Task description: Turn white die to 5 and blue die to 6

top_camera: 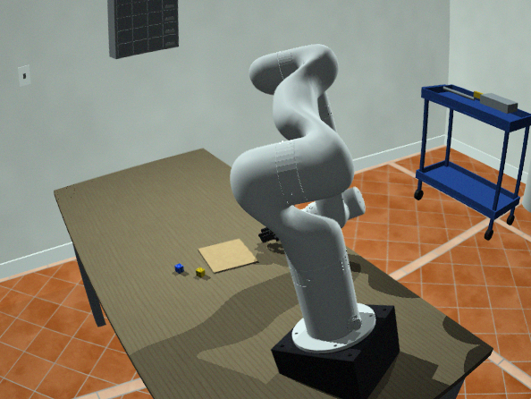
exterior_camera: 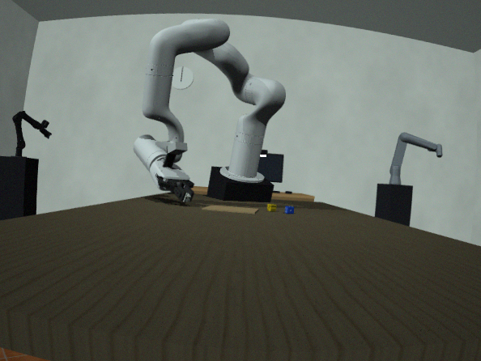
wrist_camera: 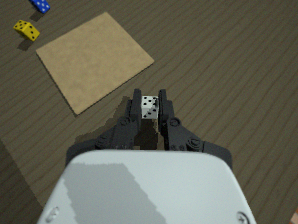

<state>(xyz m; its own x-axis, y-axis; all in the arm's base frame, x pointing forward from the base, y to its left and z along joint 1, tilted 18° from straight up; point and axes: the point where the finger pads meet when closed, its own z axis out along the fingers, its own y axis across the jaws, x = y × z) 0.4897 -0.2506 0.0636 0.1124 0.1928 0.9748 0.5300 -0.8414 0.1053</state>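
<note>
Right now the tan mat is 13 cm to the left of my hand, 3 cm below it and 3 cm ahead of it. Round my hand: white die 1 cm below, 1 cm ahead; then yellow die 26 cm to the left, 3 cm below; then blue die 29 cm to the left, 6 cm ahead, 3 cm below.
</note>
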